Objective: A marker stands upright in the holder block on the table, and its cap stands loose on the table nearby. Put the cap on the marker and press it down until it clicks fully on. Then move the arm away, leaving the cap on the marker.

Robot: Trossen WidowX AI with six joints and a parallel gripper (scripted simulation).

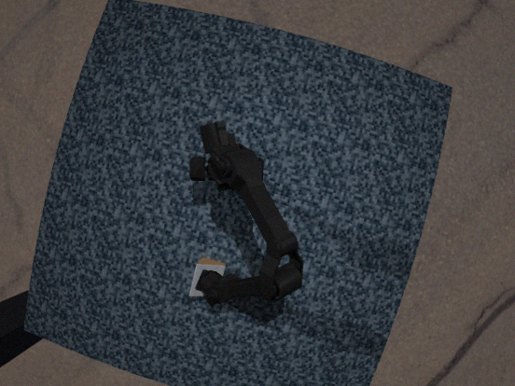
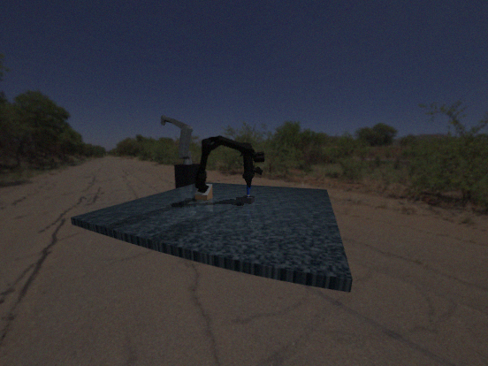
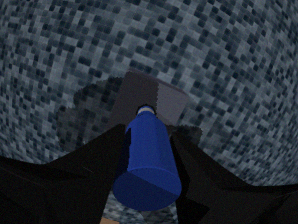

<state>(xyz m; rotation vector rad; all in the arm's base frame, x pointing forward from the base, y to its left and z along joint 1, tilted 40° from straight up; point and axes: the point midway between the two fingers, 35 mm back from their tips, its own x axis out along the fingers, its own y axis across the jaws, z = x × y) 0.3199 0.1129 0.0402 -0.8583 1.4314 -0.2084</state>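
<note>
Right now the blue cap is 1 cm behind my gripper tip and 2 cm above it. Also, from my gripper tip: dark holder block 1 cm behind, 8 cm below.
</note>
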